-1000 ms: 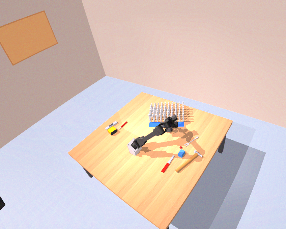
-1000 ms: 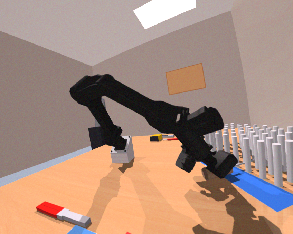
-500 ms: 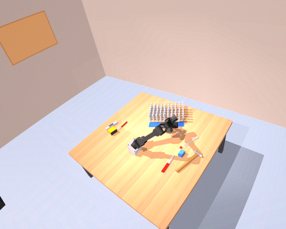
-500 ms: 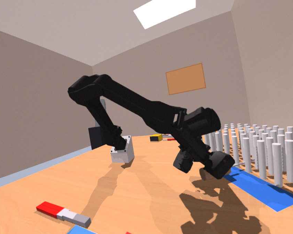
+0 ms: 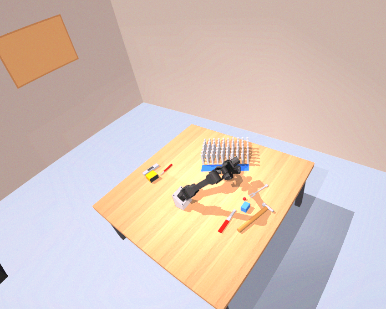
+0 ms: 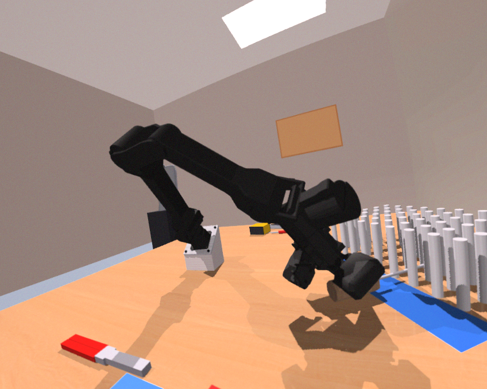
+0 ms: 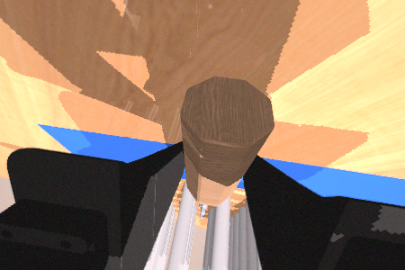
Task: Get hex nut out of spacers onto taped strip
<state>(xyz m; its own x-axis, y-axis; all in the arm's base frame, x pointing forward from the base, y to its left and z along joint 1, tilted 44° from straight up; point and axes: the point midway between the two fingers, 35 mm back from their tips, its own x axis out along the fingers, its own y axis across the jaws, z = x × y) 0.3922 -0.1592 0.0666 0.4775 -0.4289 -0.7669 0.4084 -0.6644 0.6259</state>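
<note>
My gripper tip is now 6 cm to the right of the blue taped strip, 4 cm short of it and 1 cm above it. Also, from my gripper tip: fork wrench (28 cm to the right, 8 cm behind, 1 cm below); red piece (22 cm to the right, 19 cm behind, 1 cm below); hex nut (19 cm ahead, 8 cm to the left, 1 cm below).
</note>
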